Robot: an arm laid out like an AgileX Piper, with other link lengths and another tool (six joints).
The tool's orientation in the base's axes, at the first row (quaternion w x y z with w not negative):
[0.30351 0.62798 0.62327 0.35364]
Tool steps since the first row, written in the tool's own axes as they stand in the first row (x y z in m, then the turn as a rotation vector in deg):
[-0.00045 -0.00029 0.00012 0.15 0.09 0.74]
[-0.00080 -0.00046 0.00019 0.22 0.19 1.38]
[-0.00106 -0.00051 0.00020 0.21 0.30 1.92]
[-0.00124 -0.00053 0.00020 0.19 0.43 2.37]
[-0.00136 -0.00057 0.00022 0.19 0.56 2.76]
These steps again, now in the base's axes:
[-0.00005 -0.00043 -0.00034 0.66 0.19 -0.33]
[-0.00008 -0.00077 -0.00054 1.24 0.29 -0.61]
[-0.00010 -0.00103 -0.00060 1.74 0.31 -0.83]
[-0.00010 -0.00120 -0.00063 2.19 0.31 -0.97]
[-0.00011 -0.00132 -0.00068 2.58 0.33 -1.09]

